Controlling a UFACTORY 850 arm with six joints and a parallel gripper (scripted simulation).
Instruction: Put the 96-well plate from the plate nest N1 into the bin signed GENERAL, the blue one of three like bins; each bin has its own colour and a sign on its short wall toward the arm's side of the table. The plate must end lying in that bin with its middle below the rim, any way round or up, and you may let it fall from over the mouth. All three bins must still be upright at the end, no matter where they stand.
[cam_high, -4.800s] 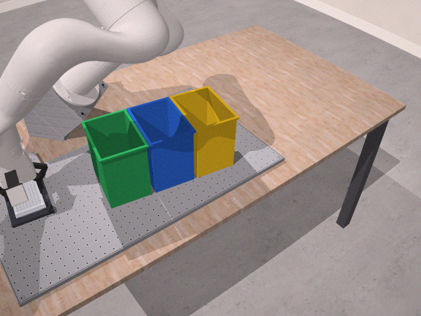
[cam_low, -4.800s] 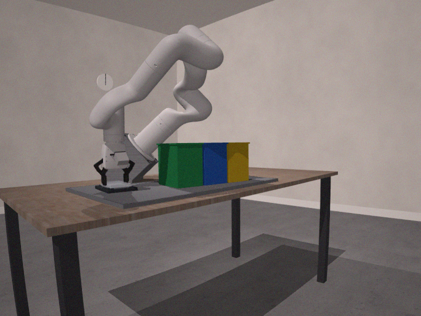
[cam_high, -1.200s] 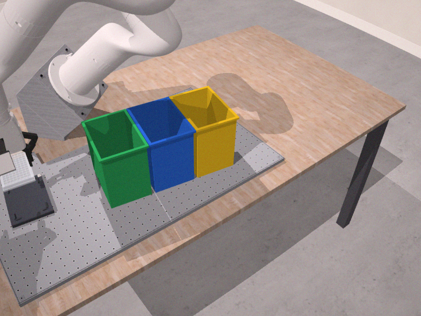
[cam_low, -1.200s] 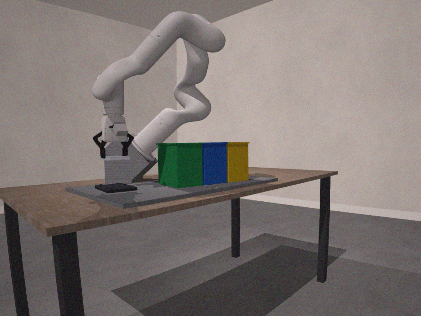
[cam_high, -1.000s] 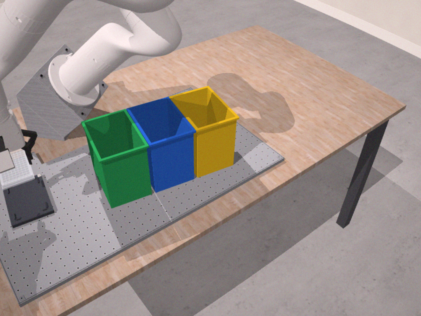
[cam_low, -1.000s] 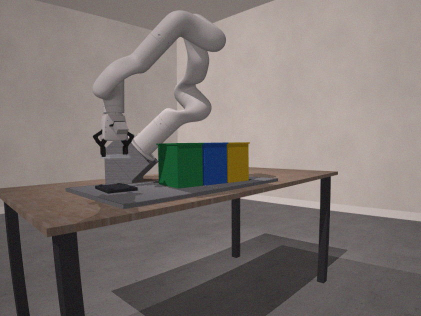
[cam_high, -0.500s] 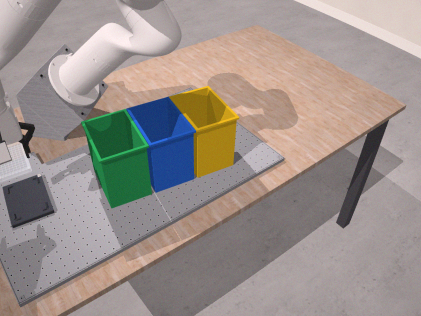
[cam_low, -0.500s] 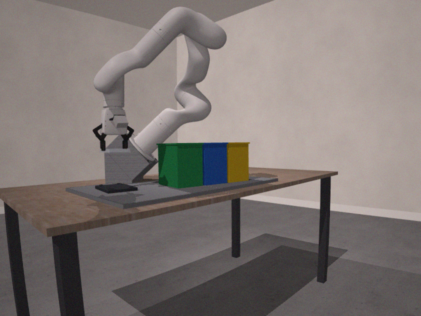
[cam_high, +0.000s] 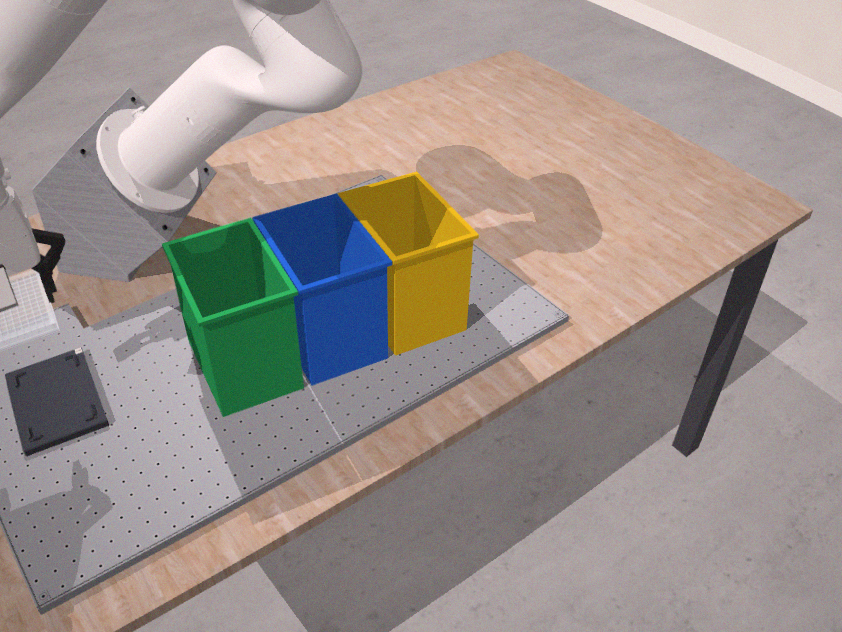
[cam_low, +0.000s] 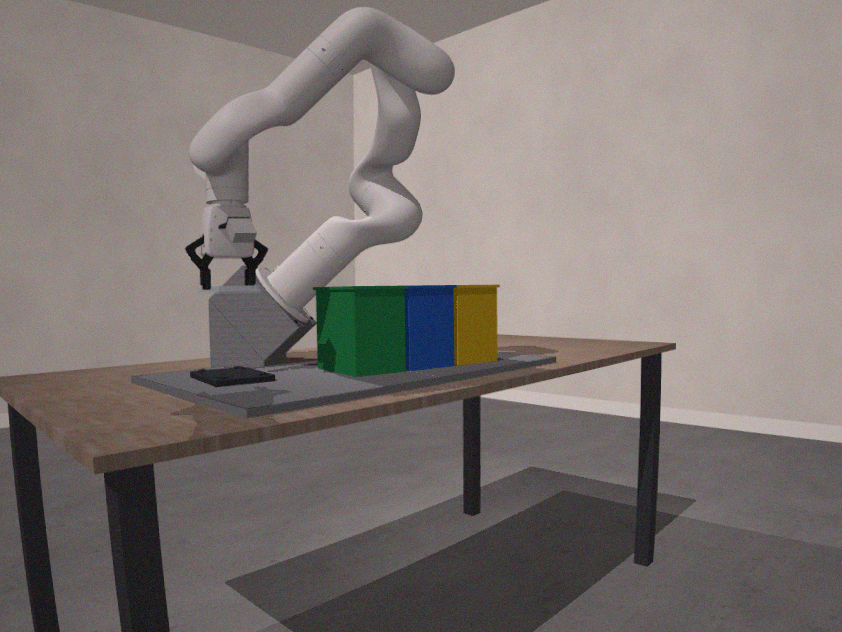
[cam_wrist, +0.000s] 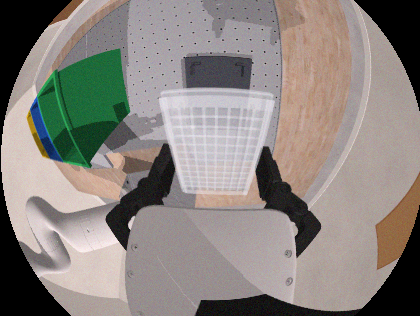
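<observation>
Now: hand 12 cm short of the blue bin, 39 cm to the right of it and 10 cm above it. From my hand the other things lie so: green bin (9 cm ahead, 26 cm to the left, 10 cm below); dark plate nest (18 cm below); white 96-well plate (1 cm below).
</observation>
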